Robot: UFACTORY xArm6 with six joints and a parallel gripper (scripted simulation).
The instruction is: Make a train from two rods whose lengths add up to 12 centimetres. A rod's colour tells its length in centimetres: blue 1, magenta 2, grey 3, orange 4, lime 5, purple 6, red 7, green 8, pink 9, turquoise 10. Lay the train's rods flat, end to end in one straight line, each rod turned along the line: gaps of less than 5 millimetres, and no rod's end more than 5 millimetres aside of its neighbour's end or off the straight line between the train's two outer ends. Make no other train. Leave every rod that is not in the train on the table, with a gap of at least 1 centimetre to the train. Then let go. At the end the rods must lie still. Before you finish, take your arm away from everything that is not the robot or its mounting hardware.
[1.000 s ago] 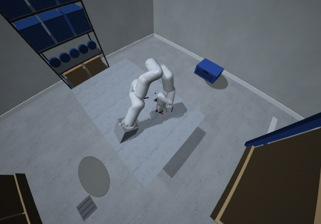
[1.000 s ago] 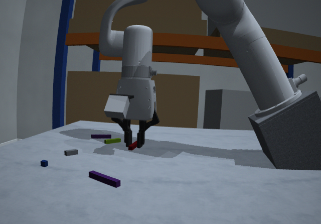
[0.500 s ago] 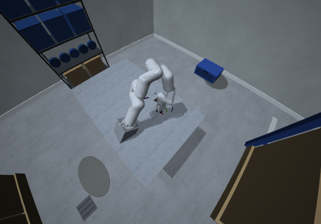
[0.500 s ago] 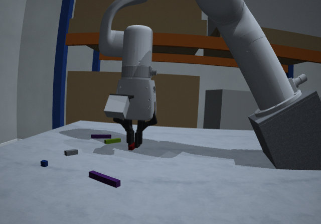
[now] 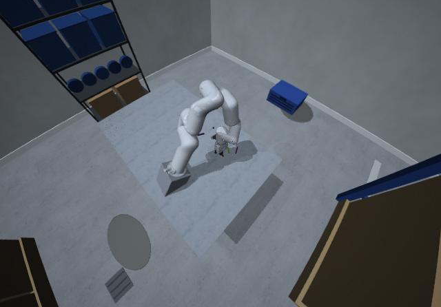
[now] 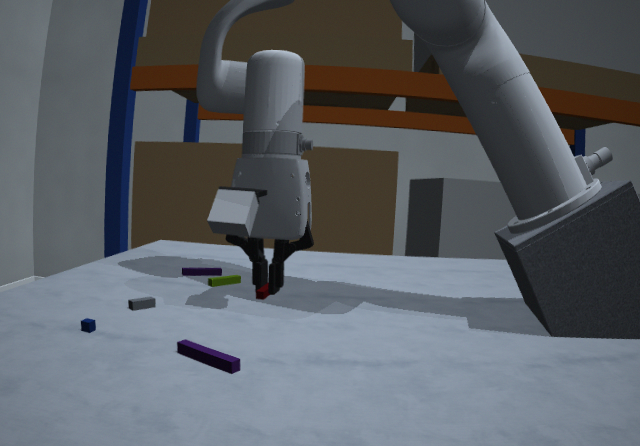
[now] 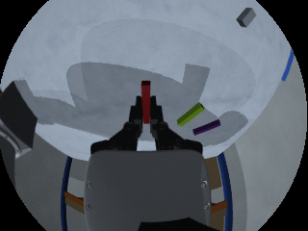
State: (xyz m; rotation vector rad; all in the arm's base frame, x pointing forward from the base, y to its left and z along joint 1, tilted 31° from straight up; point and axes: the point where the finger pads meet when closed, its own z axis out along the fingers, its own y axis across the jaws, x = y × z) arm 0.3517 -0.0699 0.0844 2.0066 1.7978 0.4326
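The red rod is 2 cm below my hand. The rest, counted from my hand: small blue rod (22 cm to the left, 14 cm ahead, 2 cm below); grey rod (13 cm to the left, 12 cm ahead, 2 cm below); lime rod (6 cm ahead, 3 cm to the right, 2 cm below).
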